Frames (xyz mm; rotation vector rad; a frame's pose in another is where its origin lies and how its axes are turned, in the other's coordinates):
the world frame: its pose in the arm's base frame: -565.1 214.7 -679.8 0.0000 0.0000 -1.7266
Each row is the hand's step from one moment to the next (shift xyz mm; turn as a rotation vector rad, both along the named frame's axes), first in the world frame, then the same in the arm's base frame.
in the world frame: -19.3 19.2 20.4 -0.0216 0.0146 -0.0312
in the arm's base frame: 22.0 16.1 20.4 0.0178 0.0191 -0.0312
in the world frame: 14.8 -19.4 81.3 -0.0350 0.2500 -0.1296
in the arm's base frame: -21.5 -11.6 81.3 0.2524 -0.0042 -0.1296
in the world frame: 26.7 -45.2 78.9 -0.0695 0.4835 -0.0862
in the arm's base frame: -48.8 -19.4 78.9 0.4884 -0.0064 -0.0862
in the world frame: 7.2 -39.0 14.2 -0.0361 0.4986 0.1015
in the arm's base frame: -39.6 -1.1 14.2 0.4982 -0.0417 0.1015
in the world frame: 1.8 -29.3 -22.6 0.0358 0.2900 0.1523
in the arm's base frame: -29.2 2.8 -22.6 0.2809 -0.0804 0.1523
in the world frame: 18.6 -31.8 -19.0 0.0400 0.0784 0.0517
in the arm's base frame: -34.3 -13.4 -19.0 0.0712 -0.0517 0.0517
